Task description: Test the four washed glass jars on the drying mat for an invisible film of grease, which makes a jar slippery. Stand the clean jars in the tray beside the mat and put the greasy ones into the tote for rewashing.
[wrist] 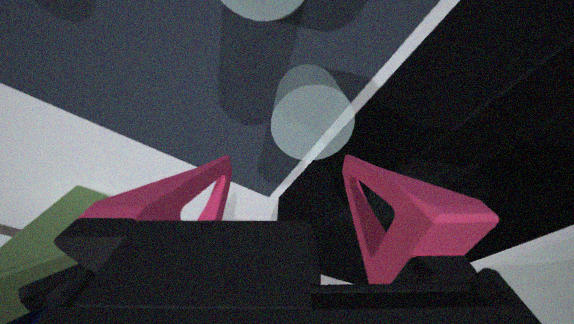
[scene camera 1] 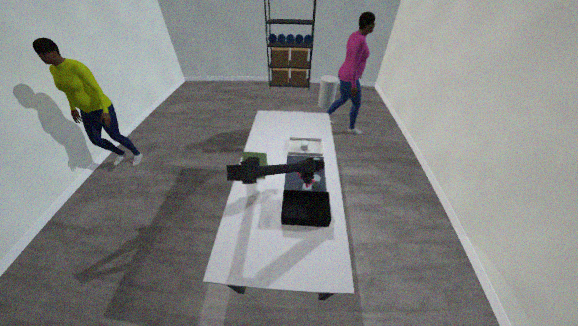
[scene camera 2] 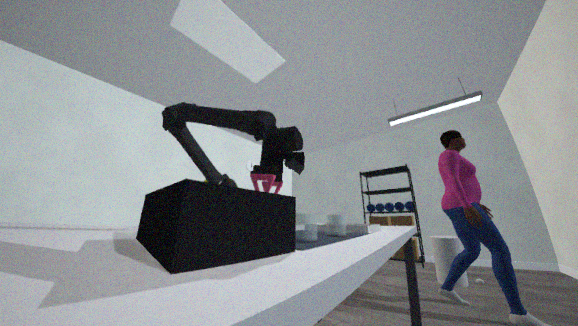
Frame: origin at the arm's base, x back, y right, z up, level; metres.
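Seen in the pictures: gripper, fingertip midpoint: [wrist: 287,162] [scene camera 1: 304,182].
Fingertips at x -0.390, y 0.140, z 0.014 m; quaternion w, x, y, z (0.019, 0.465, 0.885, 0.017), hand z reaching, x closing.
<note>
A point is followed by its place in that frame.
My gripper [scene camera 1: 306,183] @(x -0.390, y 0.140, z 0.014 m) [scene camera 2: 270,192] [wrist: 287,162] @(x -0.390, y 0.140, z 0.014 m), with pink fingers, is open and empty above the mat's tote end. A pale glass jar [wrist: 312,120] @(x -0.417, y 0.144, z -0.013 m) stands upright on the dark drying mat [wrist: 150,95] @(x -0.319, y 0.007, z -0.081 m) [scene camera 2: 325,241] @(x -0.537, y 0.064, z -0.081 m), close to the tote; in the wrist view it shows just beyond the fingertips. Another jar [wrist: 262,6] @(x -0.454, y 0.080, z -0.013 m) is cut off by that view's top edge. In scene camera 2 a jar [scene camera 2: 336,225] @(x -0.493, y -0.081, z -0.048 m) stands farther along. A jar [scene camera 1: 304,146] @(x -0.379, y -0.291, z -0.035 m) stands in the white tray [scene camera 1: 290,153] @(x -0.263, y -0.226, z -0.068 m) at the mat's far end. The black tote [scene camera 1: 306,209] @(x -0.419, y 0.291, z -0.081 m) [scene camera 2: 215,225] @(x -0.562, y 0.359, z -0.035 m) [wrist: 480,125] @(x -0.503, y 0.335, z -0.081 m) stands at its near end; its inside is too dark to read.
The arm's base is near a green pad [scene camera 1: 257,156] @(x -0.028, y -0.045, z 0.049 m) [wrist: 65,220] @(x -0.094, y -0.041, z -0.028 m) at the left table edge. The tote's tall wall borders the mat. A person in pink [scene camera 1: 354,57] [scene camera 2: 457,180] is near the table's far right corner; one in yellow [scene camera 1: 80,82] is at the left.
</note>
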